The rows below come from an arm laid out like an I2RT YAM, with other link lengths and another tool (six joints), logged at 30 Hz.
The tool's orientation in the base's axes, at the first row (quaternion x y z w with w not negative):
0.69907, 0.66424, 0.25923, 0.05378
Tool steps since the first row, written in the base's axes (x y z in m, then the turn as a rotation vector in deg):
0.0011, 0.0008, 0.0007, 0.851, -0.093, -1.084
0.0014, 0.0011, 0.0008, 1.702, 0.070, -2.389
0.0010, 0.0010, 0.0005, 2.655, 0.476, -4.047
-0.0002, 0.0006, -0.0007, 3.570, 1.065, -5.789
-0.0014, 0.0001, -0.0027, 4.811, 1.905, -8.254
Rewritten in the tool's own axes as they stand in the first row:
0.0010, 0.0012, 0.0001, -0.419, 0.322, 1.276
0.0013, 0.0015, 0.0002, -0.657, 0.523, 2.811
0.0011, 0.0010, 0.0003, -0.767, 0.640, 4.760
0.0004, -0.0005, 0.0007, -0.726, 0.668, 6.813
-0.0007, -0.0024, 0.0017, -0.661, 0.658, 9.697

